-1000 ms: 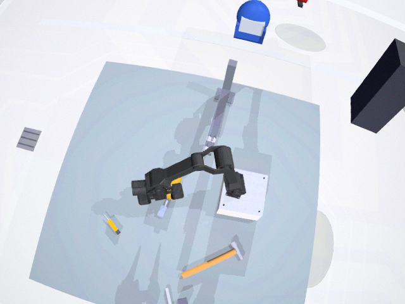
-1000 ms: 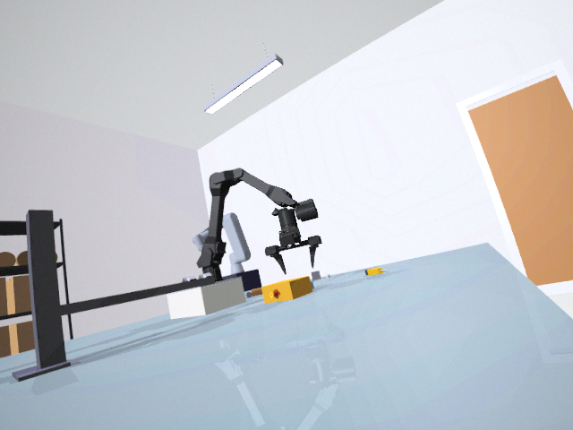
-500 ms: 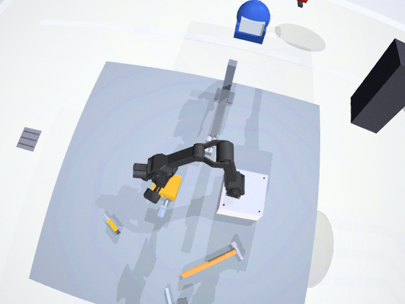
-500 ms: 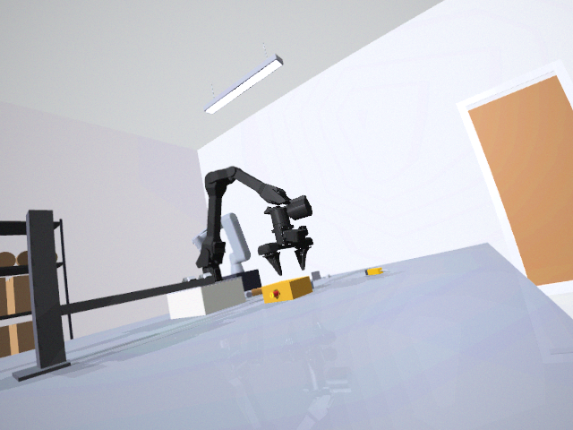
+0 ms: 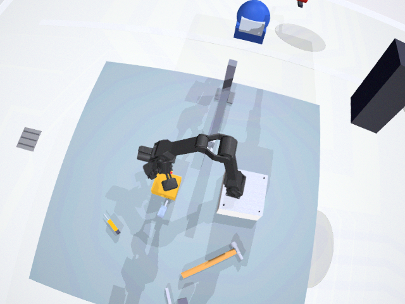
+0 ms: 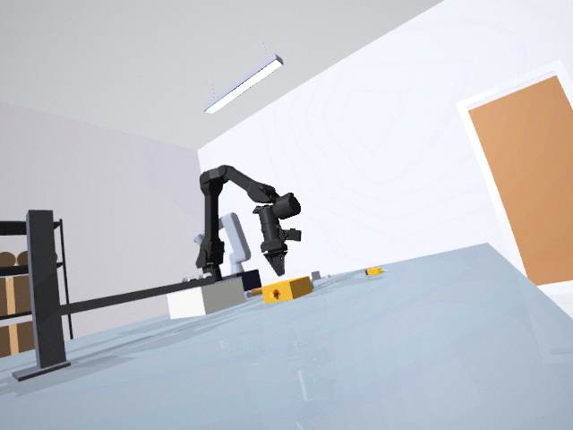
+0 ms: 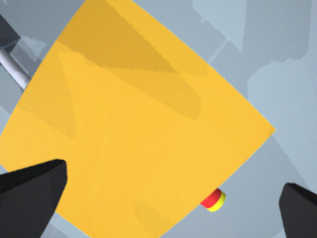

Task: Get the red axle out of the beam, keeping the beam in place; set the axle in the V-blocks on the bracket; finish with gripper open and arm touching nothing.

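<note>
Right now the yellow beam is 1 cm behind my gripper tip, 3 cm to the left of it and 4 cm below it. Round my gripper tip: yellow tool: 17 cm ahead, 28 cm to the left, 6 cm below; then grey block: 3 cm behind, 13 cm to the left, 6 cm below.
</note>
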